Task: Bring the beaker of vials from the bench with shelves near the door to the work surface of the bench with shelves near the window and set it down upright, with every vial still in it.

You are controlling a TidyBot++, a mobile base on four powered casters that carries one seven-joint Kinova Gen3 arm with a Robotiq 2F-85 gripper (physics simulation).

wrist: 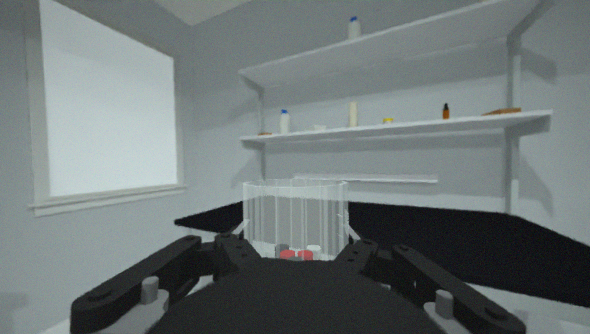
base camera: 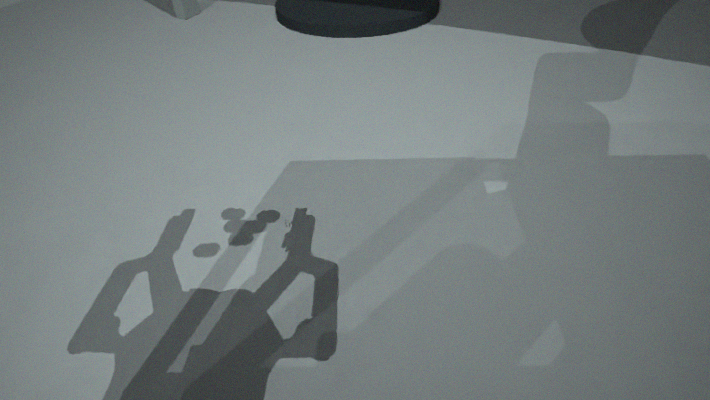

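Observation:
The clear beaker [wrist: 296, 212] stands upright between the fingers of my gripper [wrist: 295, 233] in the wrist view, and the gripper is shut on it. Low inside it show vials with red caps [wrist: 287, 255], a dark-capped vial [wrist: 281, 248] and a white-capped vial [wrist: 313, 248]; their lower parts are hidden by the gripper body. Beyond the beaker is the black work surface [wrist: 425, 232] of the bench with shelves near the window; the beaker overlaps its left part in view. I cannot tell the gap between them. The beaker and gripper do not show in the base view.
Two shelves [wrist: 400, 127] with bottles and small containers hang above the bench, starting well behind its front edge. The window [wrist: 110, 110] is at the left. In the base view, a dark round stool base [base camera: 357, 22] stands at the top, and shadows of arm, gripper and vials fall across the floor [base camera: 125, 125].

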